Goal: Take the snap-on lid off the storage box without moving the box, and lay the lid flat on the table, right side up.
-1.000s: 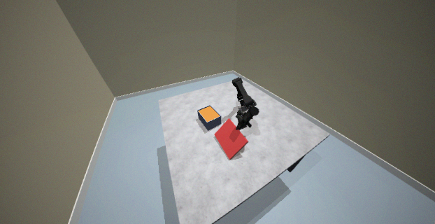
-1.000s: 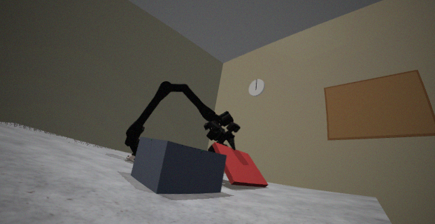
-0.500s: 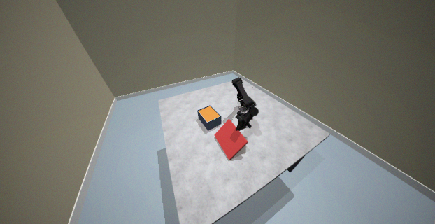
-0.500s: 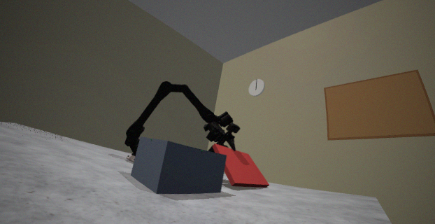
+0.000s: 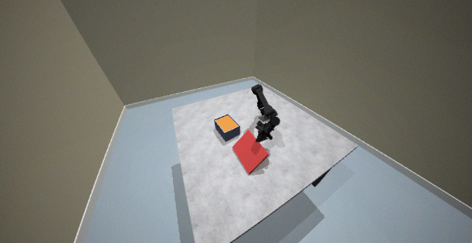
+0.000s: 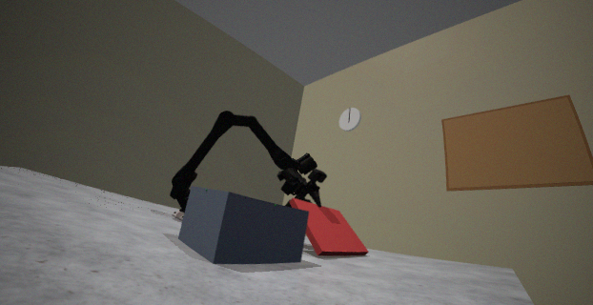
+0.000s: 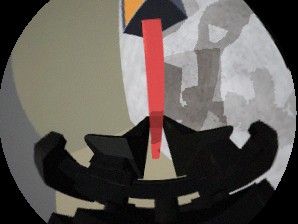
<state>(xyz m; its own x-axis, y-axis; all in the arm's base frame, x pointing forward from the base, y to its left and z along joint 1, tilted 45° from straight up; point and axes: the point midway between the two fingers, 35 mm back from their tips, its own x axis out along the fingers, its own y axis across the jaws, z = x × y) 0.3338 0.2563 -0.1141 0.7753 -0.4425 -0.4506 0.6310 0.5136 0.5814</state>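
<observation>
Right now the lid is 60 mm ahead of my gripper tip, 50 mm below it and 10 mm to the right of it. From my gripper tip the other things lie so: dark blue storage box (320 mm to the right, 80 mm below, 60 mm ahead).
</observation>
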